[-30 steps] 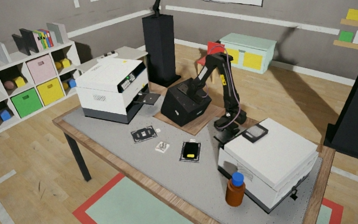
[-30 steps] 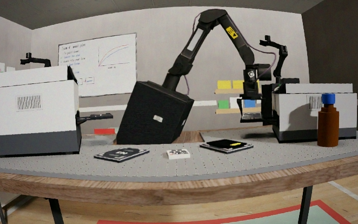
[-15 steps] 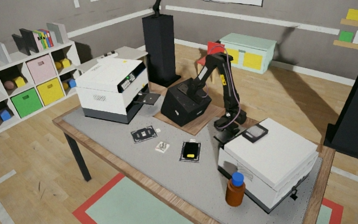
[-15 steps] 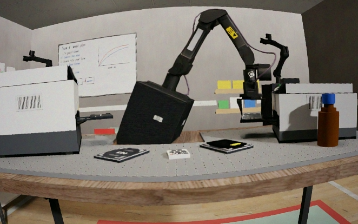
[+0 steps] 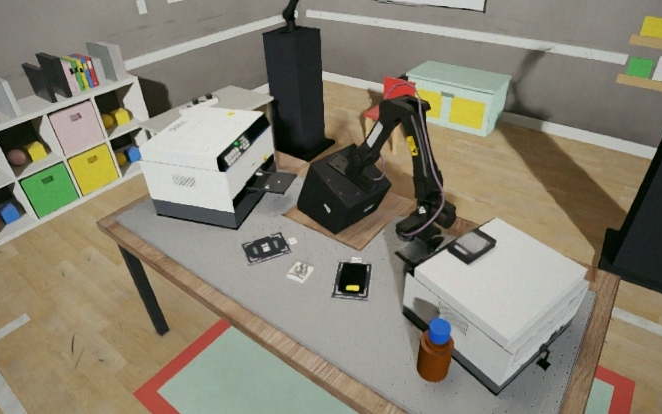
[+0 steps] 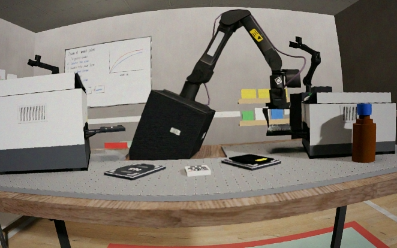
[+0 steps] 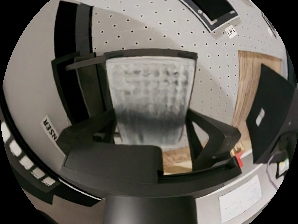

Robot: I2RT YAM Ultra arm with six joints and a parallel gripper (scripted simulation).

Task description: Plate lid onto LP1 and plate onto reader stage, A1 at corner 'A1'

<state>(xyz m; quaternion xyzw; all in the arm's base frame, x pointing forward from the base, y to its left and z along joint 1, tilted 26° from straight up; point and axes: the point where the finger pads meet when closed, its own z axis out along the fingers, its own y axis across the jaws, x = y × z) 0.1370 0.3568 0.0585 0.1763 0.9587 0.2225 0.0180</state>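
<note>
Right now the black lid is 170 mm ahead of my hand, 160 mm to the right of it and 80 mm below it. Also, from my hand: white well plate: right at my hand; capped bottle: 340 mm ahead, 200 mm to the left, 20 mm above.
</note>
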